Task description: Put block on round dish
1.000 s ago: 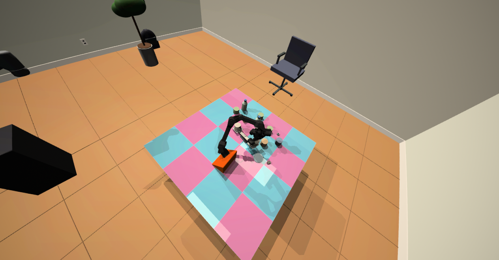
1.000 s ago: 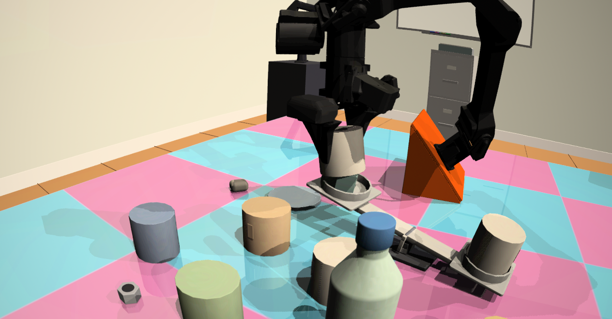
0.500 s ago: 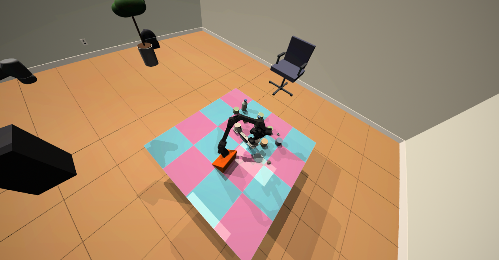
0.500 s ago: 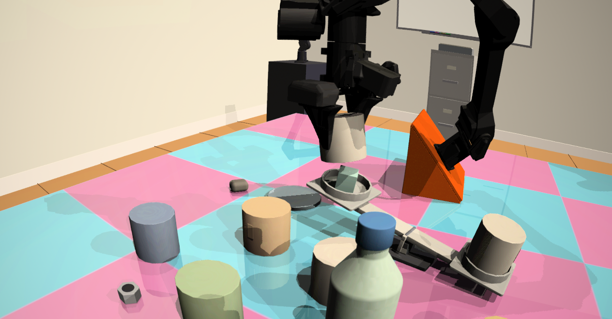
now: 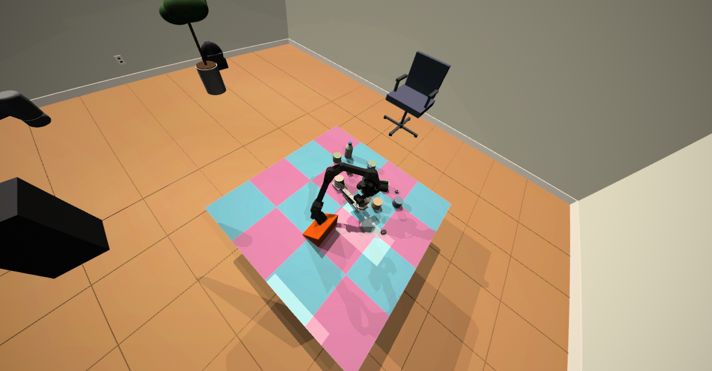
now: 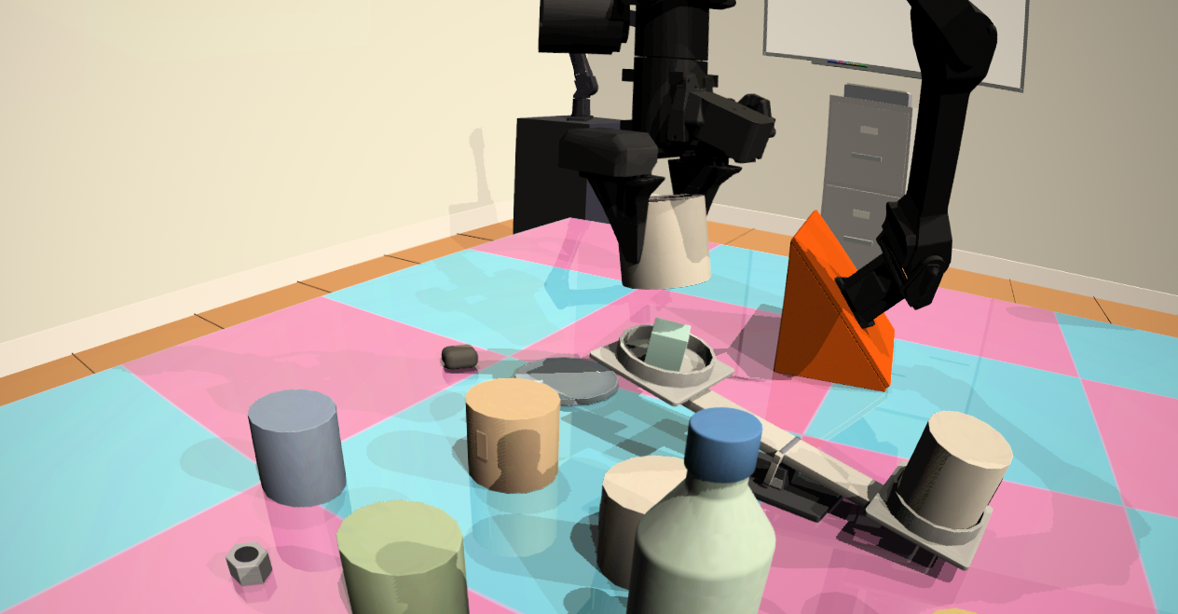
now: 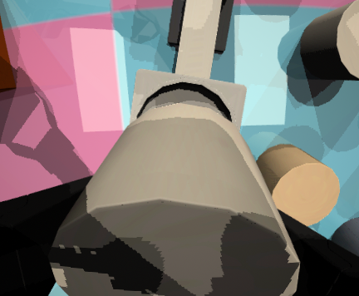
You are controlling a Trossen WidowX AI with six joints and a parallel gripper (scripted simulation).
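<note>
Right now my gripper tip is 10 mm to the right of the pale green block and 70 mm above it. Also, from my gripper tip: tan cylinder 140 mm ahead, 40 mm to the right, 120 mm below; balance beam 10 mm ahead, 140 mm to the left, 120 mm below; round dish 40 mm behind, 120 mm to the right, 160 mm below.
</note>
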